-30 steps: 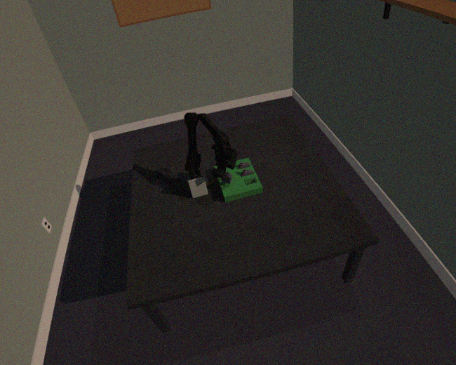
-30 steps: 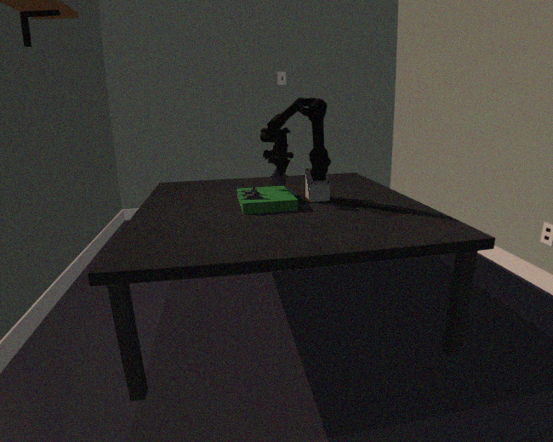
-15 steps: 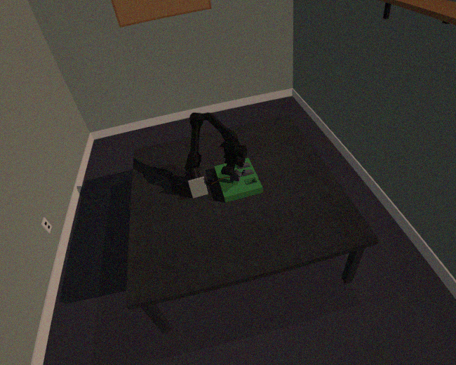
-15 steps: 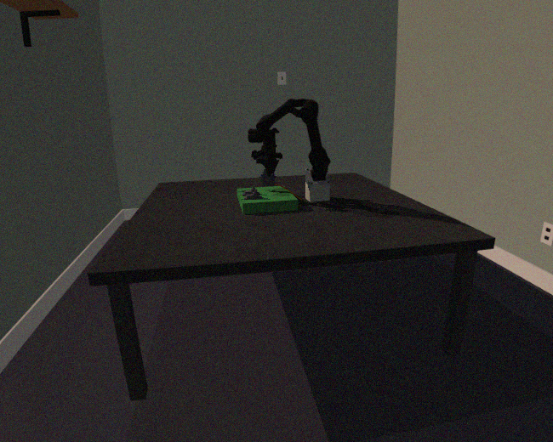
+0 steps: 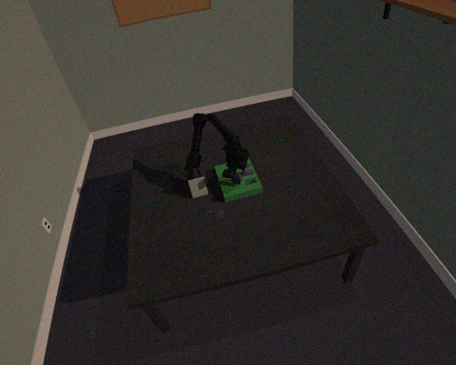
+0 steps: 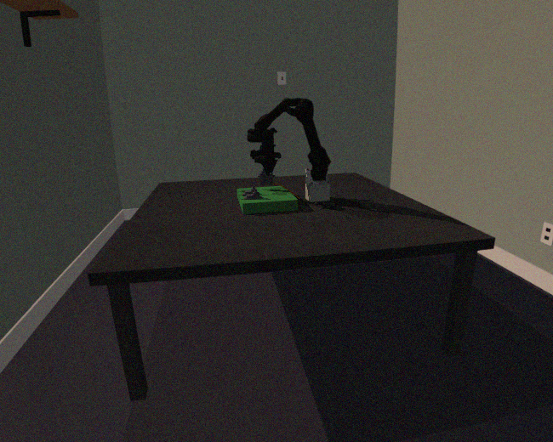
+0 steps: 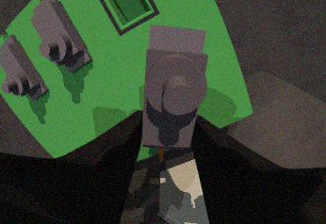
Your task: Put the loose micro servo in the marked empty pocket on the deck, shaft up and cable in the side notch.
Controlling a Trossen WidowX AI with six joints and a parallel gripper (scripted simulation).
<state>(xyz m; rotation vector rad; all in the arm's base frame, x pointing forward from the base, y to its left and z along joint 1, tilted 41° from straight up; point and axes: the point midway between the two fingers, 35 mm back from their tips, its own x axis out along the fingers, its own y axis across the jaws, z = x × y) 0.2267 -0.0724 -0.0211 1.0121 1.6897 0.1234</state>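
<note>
Now: gripper tip 10 mm past the green deck, 70 mm to the right of it and 100 mm above it.
</note>
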